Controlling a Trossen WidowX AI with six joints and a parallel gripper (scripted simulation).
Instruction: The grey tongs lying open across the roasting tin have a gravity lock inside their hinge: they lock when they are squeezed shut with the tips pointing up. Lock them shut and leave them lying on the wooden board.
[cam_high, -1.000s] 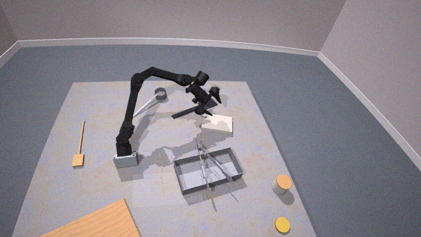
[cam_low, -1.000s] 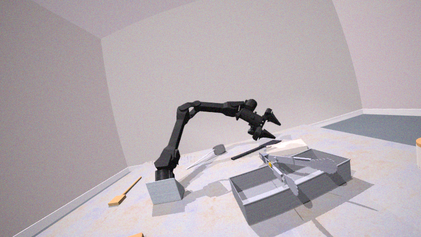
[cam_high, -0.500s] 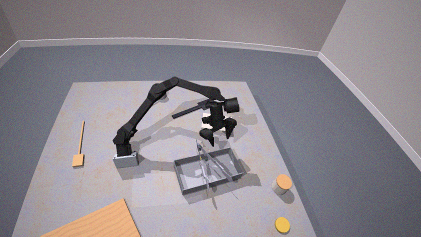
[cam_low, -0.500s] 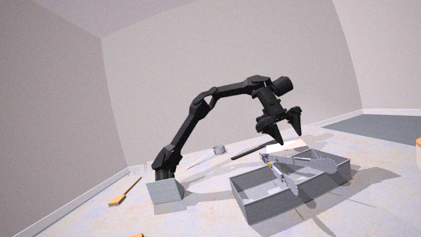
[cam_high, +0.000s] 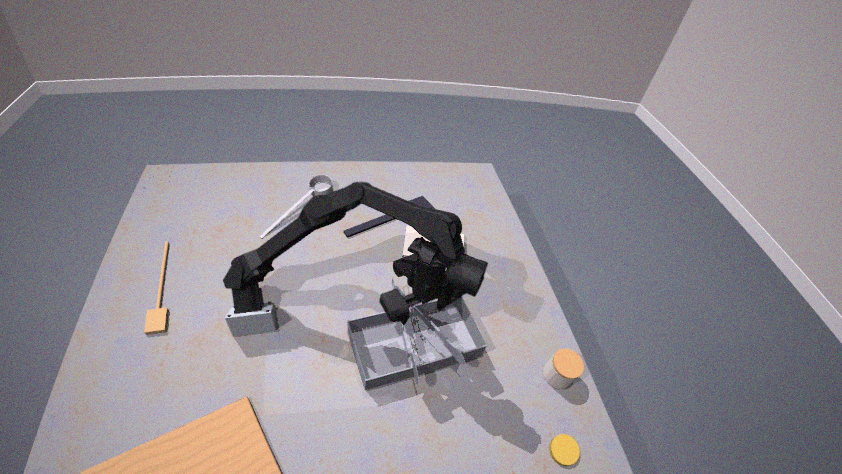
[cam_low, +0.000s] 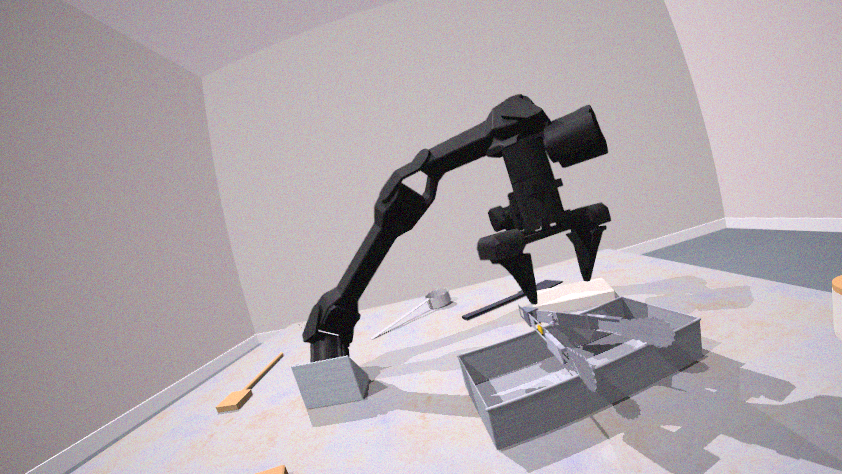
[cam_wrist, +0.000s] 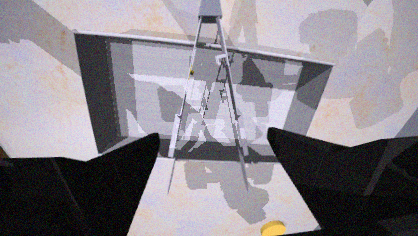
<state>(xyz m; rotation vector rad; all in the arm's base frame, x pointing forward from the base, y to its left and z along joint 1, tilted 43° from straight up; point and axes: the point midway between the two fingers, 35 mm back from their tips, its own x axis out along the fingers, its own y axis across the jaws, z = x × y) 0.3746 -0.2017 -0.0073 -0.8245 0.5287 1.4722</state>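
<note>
The grey roasting tin is 10 cm below my gripper tip and 1 cm to the right of it. Round my gripper tip: yellow disc (36 cm to the right, 25 cm ahead, 12 cm below); black spatula (45 cm to the left, 12 cm below, 8 cm ahead); white block (29 cm to the left, 16 cm ahead, 11 cm below).
</note>
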